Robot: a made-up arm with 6 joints.
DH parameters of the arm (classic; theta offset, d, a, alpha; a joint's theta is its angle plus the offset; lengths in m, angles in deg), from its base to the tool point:
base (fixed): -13.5 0 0.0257 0
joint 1: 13.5 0.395 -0.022 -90
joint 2: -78.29 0 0.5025 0
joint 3: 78.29 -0.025 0.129 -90
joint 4: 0 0.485 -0.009 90
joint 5: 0 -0.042 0.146 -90
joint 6: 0 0 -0.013 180
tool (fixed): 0 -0.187 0 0
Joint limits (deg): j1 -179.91..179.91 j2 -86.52..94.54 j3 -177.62..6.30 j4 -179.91..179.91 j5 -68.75..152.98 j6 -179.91..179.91
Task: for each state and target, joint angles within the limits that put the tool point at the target. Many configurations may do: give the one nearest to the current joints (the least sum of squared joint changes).
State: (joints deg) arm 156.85 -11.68 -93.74 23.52 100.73 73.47
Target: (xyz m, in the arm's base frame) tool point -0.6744 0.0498 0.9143
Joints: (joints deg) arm 171.60 0.38 -99.09 28.44 94.04 74.04
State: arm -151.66 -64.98 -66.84 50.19 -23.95 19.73
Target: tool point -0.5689 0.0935 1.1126
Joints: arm -172.32 -15.13 -74.99 48.37 -16.07 19.86
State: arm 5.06 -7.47 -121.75 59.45 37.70 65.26
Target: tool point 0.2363 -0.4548 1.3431
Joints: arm -51.65 -17.44 -100.36 64.51 13.82 65.39
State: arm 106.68 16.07 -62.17 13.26 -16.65 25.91
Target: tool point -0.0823 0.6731 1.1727
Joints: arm 106.80 -2.71 -85.59 10.50 -19.67 26.20
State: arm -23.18 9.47 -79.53 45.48 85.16 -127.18
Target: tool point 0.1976 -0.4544 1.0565
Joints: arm -70.46 -26.33 -84.54 27.04 86.33 -125.95
